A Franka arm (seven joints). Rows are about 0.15 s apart.
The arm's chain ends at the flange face. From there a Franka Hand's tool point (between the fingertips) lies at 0.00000 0.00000 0.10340 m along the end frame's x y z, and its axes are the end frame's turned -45 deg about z.
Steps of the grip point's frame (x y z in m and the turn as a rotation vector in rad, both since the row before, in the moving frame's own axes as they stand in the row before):
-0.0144 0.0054 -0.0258 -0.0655 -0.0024 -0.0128
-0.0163 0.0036 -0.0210 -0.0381 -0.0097 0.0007
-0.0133 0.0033 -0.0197 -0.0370 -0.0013 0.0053
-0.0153 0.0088 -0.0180 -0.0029 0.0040 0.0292
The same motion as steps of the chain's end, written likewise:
-0.0110 0.0091 -0.0256 -0.0480 0.0446 -0.0128
-0.0111 0.0106 -0.0209 -0.0338 0.0201 0.0007
-0.0097 0.0089 -0.0196 -0.0271 0.0252 0.0053
-0.0051 0.0171 -0.0180 0.0008 0.0049 0.0292

